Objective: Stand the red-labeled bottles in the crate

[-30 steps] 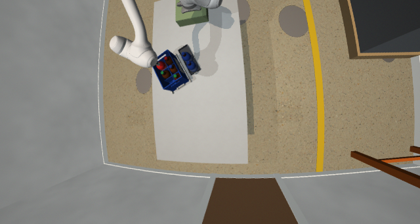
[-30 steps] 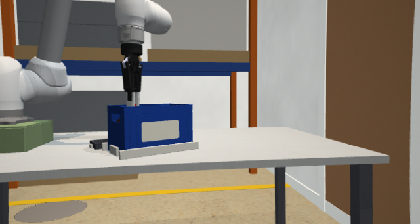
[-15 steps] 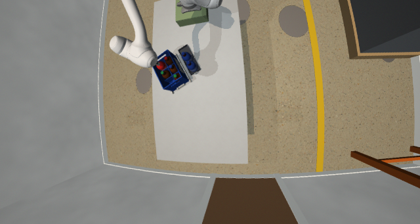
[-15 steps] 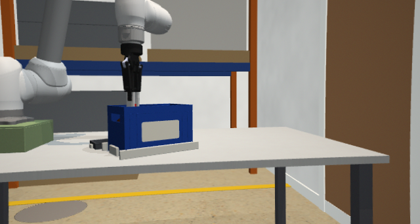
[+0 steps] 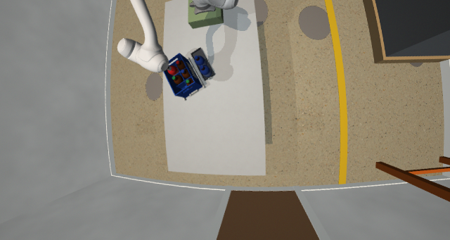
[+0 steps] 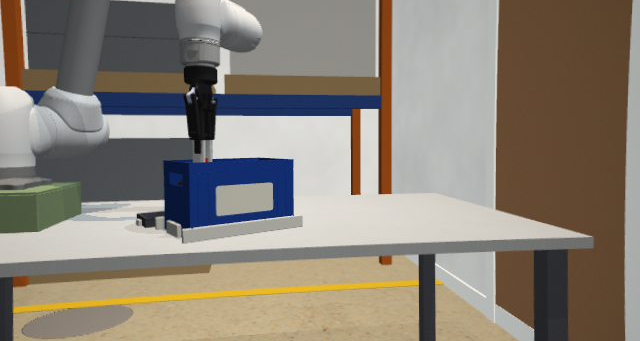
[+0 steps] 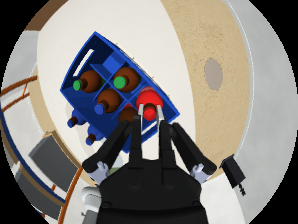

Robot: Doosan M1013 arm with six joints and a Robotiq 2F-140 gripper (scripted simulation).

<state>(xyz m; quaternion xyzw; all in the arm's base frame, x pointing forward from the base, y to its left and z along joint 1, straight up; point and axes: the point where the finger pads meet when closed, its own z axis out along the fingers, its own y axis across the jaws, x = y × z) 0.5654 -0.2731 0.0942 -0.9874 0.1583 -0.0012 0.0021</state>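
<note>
Now: the red-labeled bottle 9 cm below my hand. Also, from my hand: blue crate: 5 cm ahead, 8 cm to the left, 11 cm below.
</note>
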